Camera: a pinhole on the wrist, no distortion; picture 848 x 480 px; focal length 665.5 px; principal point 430.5 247.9 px. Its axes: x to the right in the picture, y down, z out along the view. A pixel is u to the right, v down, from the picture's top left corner.
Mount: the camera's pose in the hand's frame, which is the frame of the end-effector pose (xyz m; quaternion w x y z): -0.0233 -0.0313 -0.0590 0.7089 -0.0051 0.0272 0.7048
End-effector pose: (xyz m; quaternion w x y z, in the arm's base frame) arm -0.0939 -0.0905 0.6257 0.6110 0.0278 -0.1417 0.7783
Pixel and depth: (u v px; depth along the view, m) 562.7 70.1 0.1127
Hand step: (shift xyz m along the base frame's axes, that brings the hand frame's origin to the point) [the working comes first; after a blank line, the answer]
In the camera's frame: 0.0224 -0.0301 0.1127

-0.0055 -0.0024 0.0524
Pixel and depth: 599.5 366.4 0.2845
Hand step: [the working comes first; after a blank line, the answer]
In the camera's frame: 0.0722 0.0507 0.2845

-0.0647 -0.1294 0.1899
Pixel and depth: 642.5 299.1 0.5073
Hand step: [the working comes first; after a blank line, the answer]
In the camera's frame: 0.1616 0.0390 0.5073

-0.1931 -0.1881 0.3844
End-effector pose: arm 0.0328 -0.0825 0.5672 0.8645 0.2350 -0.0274 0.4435
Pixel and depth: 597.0 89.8 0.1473
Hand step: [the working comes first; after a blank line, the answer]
In the camera's frame: 0.0369 -0.0350 0.1473

0.0144 -0.0183 0.0846
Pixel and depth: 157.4 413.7 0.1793
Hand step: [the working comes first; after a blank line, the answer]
In the camera's frame: -0.0736 0.0447 0.1793

0.0573 -0.1488 0.0580
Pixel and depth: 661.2 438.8 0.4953
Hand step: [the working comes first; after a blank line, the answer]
In the camera's frame: 0.1717 0.1421 0.4953

-0.1481 -0.2171 0.4082
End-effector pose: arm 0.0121 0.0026 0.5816 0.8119 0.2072 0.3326 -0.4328
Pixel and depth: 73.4 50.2 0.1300
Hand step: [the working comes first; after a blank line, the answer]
In the camera's frame: -0.0698 -0.0386 0.1300

-0.0462 -0.1076 0.0321
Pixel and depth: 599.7 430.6 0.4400
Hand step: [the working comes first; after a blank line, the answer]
In the camera's frame: 0.1119 0.1208 0.4400

0.1694 -0.1087 0.3608
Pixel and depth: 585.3 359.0 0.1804
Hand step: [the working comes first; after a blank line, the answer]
In the camera's frame: 0.0420 0.0301 0.1804

0.0401 -0.0379 0.1184
